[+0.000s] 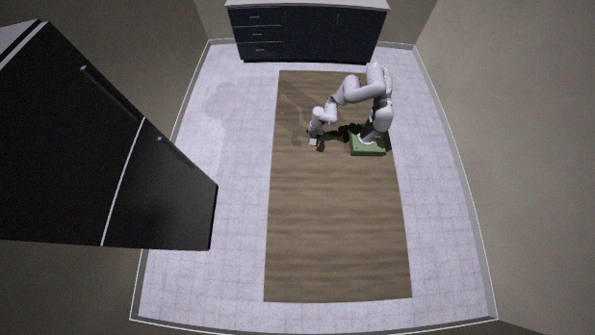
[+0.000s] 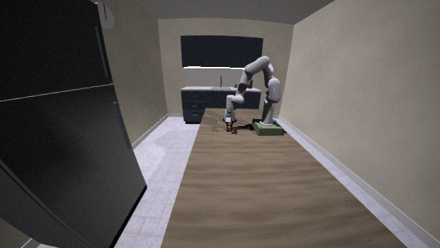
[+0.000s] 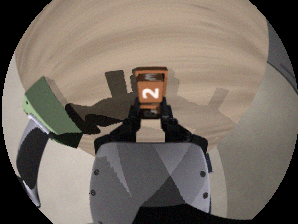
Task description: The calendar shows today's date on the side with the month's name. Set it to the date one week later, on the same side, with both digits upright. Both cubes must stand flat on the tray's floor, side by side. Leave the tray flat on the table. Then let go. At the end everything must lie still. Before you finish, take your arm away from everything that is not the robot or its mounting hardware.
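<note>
My hand is 3 cm above the calendar tray and 2 cm to the right of it. Also, from my hand: calendar cube 3 cm to the left, 2 cm below, 1 cm ahead.
</note>
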